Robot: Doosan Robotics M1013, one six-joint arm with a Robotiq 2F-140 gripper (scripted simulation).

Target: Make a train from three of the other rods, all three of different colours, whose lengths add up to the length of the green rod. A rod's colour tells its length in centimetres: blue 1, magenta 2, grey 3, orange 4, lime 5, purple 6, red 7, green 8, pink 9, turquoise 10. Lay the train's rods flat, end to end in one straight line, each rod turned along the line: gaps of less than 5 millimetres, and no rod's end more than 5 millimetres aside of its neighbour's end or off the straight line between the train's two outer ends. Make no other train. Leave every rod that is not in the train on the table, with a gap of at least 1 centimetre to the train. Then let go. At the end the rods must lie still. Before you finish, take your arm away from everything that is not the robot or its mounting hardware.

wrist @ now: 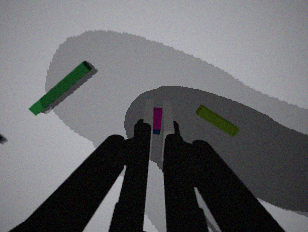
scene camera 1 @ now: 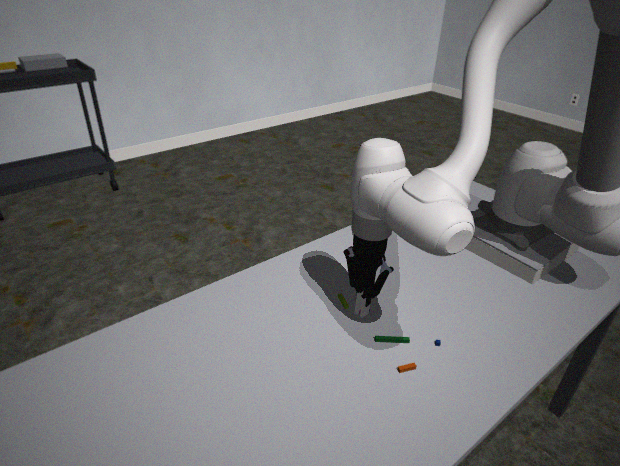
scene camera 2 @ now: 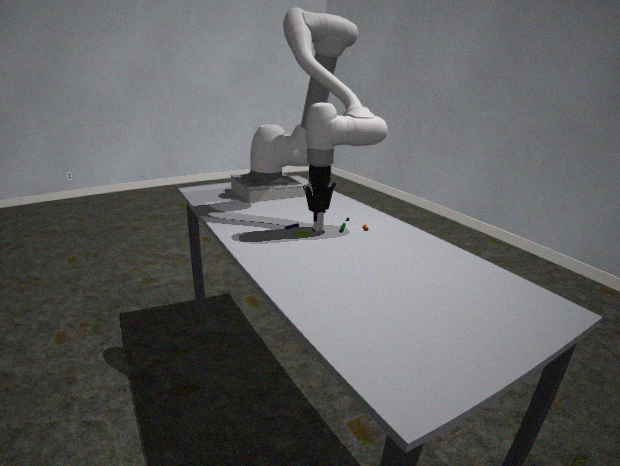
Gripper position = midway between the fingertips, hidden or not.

In view: my gripper (scene camera 1: 361, 313) and a green rod (wrist: 83, 68).
My gripper shows as well in the wrist view (wrist: 157, 112) and in scene camera 2 (scene camera 2: 318, 229).
